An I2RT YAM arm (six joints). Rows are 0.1 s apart.
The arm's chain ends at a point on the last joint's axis. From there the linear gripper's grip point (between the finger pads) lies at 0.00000 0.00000 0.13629 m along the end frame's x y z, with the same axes.
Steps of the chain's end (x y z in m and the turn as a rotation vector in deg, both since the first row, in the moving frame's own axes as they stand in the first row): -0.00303 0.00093 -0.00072 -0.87 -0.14 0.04; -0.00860 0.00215 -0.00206 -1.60 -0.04 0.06; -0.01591 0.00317 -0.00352 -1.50 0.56 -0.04; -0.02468 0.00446 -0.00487 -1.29 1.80 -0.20; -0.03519 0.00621 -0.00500 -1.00 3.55 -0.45; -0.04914 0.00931 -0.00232 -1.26 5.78 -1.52; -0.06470 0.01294 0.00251 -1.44 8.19 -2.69
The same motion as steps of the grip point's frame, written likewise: -0.00336 0.00300 -0.00074 -0.87 -0.14 0.04; -0.00870 0.00596 -0.00211 -1.60 -0.04 0.06; -0.01458 0.00674 -0.00357 -1.50 0.56 -0.04; -0.02039 0.00752 -0.00497 -1.29 1.80 -0.20; -0.02674 0.00855 -0.00528 -1.00 3.55 -0.45; -0.03538 0.01212 -0.00305 -1.26 5.78 -1.52; -0.04521 0.01590 0.00108 -1.44 8.19 -2.69
